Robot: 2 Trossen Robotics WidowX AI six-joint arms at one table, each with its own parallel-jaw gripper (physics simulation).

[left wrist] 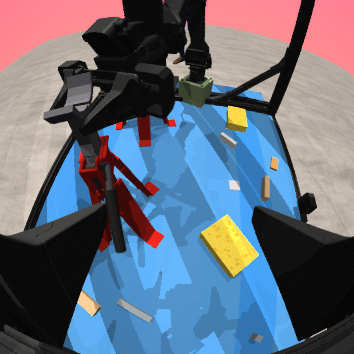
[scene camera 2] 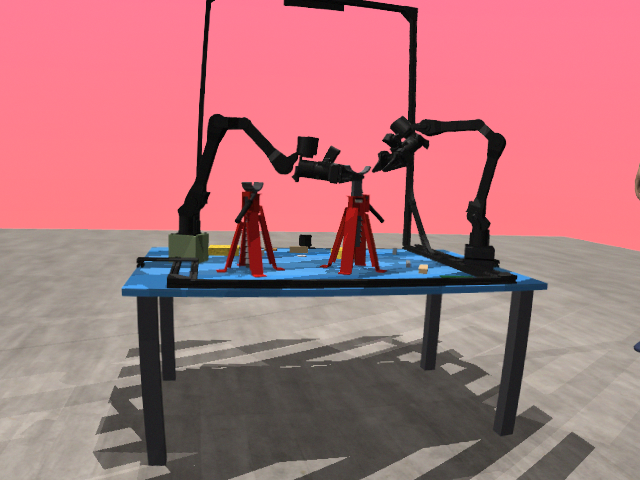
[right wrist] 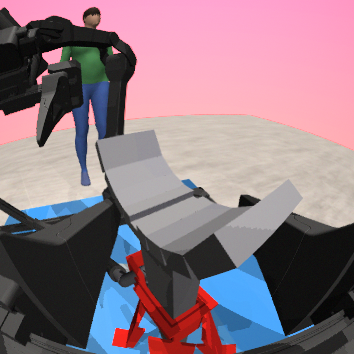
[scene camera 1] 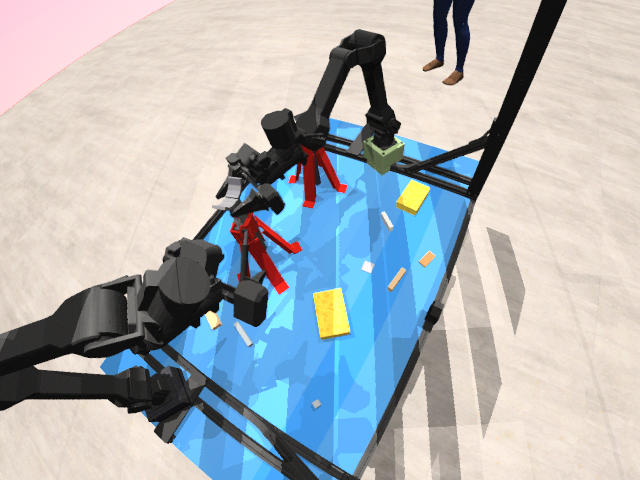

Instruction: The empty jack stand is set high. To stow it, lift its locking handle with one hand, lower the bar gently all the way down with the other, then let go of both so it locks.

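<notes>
The high-set red jack stand [scene camera 1: 263,256] [scene camera 2: 351,227] [left wrist: 131,210] [right wrist: 172,327] stands upright, its grey bar [scene camera 2: 356,187] [right wrist: 170,285] raised well above the collar. The grey curved saddle [left wrist: 80,92] [right wrist: 150,195] tops the bar. The black locking handle [scene camera 1: 244,258] [scene camera 2: 376,212] [left wrist: 115,215] slopes downward, untouched. My right gripper [scene camera 2: 356,175] [right wrist: 180,203] is open, its fingers on either side of the bar just below the saddle, with nothing clamped. My left gripper [scene camera 2: 378,164] [left wrist: 181,213] is open and empty, above and apart from the handle; its fingertips are partly hidden in scene camera 1.
A second red jack stand [scene camera 1: 309,180] [scene camera 2: 253,237] stands beside it with its bar low. Two yellow sponges [scene camera 1: 331,313] [scene camera 1: 413,196] and several small blocks lie on the blue table [scene camera 1: 289,361]. A green box [scene camera 1: 383,155] surrounds the right arm's base. Black frame rails edge the table.
</notes>
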